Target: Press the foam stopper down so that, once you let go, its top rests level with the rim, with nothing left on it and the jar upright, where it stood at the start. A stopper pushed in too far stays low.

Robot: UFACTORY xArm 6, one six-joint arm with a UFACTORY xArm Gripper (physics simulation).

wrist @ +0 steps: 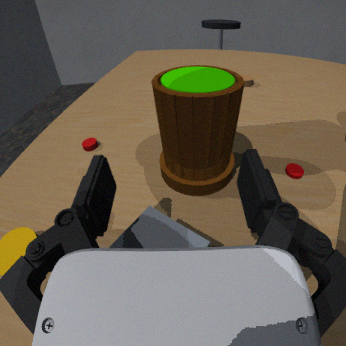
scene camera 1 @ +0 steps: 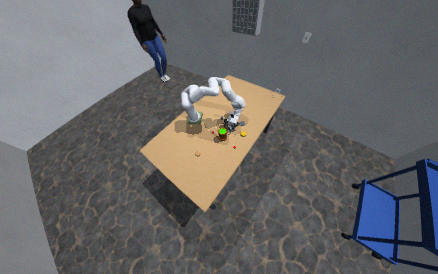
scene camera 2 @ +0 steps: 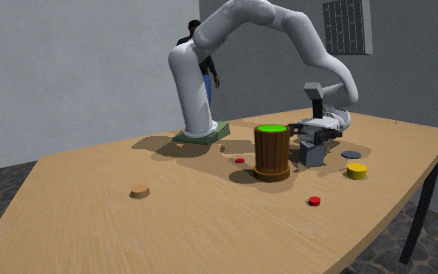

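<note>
The brown ribbed jar (scene camera 1: 223, 137) (scene camera 2: 271, 155) (wrist: 197, 130) stands upright on the table, on its wider foot. The bright green stopper (scene camera 1: 222, 131) (scene camera 2: 272, 128) (wrist: 197, 80) fills its mouth, its top close to the rim; the exact height difference is too small to tell. No object shows on the stopper, though a shadow crosses it in the wrist view. My gripper (scene camera 1: 228, 125) (scene camera 2: 309, 134) (wrist: 174, 167) is open and empty. It is low beside the jar, its fingers pointing toward the jar, and stands apart from the stopper.
A grey block (scene camera 2: 311, 156) (wrist: 165, 232) lies under the gripper, near the jar. A yellow disc (scene camera 2: 356, 171) (wrist: 17, 247), a dark blue disc (scene camera 2: 351, 155), two small red discs (scene camera 2: 314, 201) (scene camera 2: 240, 160) and a tan disc (scene camera 2: 140, 191) lie around on the table (scene camera 2: 225, 230).
</note>
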